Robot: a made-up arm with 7 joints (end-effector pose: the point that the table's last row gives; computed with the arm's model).
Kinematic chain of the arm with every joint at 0, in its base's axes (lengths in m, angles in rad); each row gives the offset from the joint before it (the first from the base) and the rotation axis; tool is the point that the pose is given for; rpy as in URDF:
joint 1: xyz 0 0 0.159 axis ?
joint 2: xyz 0 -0.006 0.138 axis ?
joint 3: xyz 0 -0.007 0.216 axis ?
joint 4: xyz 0 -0.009 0.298 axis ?
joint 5: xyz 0 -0.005 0.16 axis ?
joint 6: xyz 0 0 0.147 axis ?
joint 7: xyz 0 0 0.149 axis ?
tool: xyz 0 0 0 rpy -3.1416 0 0
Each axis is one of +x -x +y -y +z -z.
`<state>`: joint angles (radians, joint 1 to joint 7).
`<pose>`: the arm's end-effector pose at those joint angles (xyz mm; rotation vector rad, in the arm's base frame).
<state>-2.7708 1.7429 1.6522 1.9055 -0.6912 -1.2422 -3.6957</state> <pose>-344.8 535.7 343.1 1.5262 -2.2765 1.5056</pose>
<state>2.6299 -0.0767 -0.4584 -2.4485 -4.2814 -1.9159 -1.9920</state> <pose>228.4 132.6 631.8 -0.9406 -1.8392 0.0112</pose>
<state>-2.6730 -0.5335 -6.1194 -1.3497 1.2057 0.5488 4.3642</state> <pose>629.7 -284.7 628.2 0.4643 -1.4136 -0.6903</pose>
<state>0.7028 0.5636 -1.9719 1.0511 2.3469 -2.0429 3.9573</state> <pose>235.5 48.4 856.4 0.0903 1.2194 -0.4764</pose>
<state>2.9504 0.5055 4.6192 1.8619 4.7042 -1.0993 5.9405</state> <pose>-221.6 -407.2 597.1 -1.0467 0.1808 -1.0138</pose>
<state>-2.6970 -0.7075 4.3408 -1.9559 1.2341 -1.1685 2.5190</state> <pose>342.6 229.5 557.4 0.7673 0.0665 -1.8910</pose>
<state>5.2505 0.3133 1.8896 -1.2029 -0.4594 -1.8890 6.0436</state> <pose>-159.0 290.0 757.1 0.2430 0.8635 2.0599</pose>
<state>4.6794 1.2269 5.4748 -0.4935 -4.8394 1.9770 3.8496</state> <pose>166.9 716.0 511.3 -0.3351 -0.3525 1.6239</pose>
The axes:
joint 1: -z
joint 2: +y
joint 3: -z
joint 4: +y
joint 5: -z
joint 6: +y
joint 7: -z

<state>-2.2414 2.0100 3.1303 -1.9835 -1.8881 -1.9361 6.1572</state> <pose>-295.2 153.3 -119.9 -0.8596 1.3800 -0.5738</pose>
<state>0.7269 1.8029 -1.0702 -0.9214 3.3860 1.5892 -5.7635</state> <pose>260.5 -622.1 335.8 2.0054 1.3558 0.7821</pose>
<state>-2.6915 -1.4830 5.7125 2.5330 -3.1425 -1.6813 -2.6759</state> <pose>167.9 -80.5 358.6 0.6692 0.1150 0.1812</pose>
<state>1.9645 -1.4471 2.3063 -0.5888 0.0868 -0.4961 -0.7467</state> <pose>509.8 663.6 595.8 -1.1763 -2.1047 0.6582</pose>
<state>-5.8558 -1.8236 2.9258 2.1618 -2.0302 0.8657 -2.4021</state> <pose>-288.2 -62.6 -111.0 -0.8144 0.6842 0.9666</pose>
